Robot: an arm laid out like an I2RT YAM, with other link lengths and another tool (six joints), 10 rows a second.
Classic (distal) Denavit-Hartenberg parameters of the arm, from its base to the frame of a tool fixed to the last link. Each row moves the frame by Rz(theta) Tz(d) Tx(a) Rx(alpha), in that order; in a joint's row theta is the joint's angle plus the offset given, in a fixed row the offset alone. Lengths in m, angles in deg.
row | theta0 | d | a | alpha
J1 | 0 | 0.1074 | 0.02 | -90
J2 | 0 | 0 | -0.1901 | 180
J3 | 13.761 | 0 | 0.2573 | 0
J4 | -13.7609 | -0.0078 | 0.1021 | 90
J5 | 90 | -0.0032 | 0 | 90
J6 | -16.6 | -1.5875 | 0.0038 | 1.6
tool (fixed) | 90 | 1.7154 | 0 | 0
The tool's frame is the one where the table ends.
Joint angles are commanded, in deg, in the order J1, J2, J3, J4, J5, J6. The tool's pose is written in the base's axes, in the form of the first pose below.
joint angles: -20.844 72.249 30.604 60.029 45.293 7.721
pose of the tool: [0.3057 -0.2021 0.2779], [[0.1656 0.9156 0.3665], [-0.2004 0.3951 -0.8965], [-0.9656 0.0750 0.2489]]
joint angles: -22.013 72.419 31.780 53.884 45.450 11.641
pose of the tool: [0.3091 -0.2141 0.2661], [[0.1435 0.9210 0.3621], [-0.1448 0.3815 -0.9129], [-0.9790 0.0785 0.1881]]
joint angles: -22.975 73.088 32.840 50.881 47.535 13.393
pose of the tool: [0.3063 -0.2242 0.2594], [[0.1265 0.9391 0.3196], [-0.1170 0.3340 -0.9353], [-0.9850 0.0809 0.1521]]
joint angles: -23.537 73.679 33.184 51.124 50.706 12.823
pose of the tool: [0.2992 -0.2296 0.2581], [[0.1134 0.9593 0.2585], [-0.1185 0.2714 -0.9551], [-0.9865 0.0777 0.1444]]
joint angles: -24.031 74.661 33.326 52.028 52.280 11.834
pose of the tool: [0.2958 -0.2334 0.2554], [[0.0955 0.9698 0.2244], [-0.1224 0.2351 -0.9642], [-0.9879 0.0646 0.1412]]
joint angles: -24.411 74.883 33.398 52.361 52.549 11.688
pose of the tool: [0.2939 -0.2355 0.2555], [[0.0949 0.9724 0.2131], [-0.1246 0.2240 -0.9666], [-0.9877 0.0652 0.1424]]
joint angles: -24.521 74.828 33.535 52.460 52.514 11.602
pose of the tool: [0.2934 -0.2360 0.2570], [[0.0978 0.9725 0.2112], [-0.1272 0.2227 -0.9666], [-0.9870 0.0676 0.1455]]
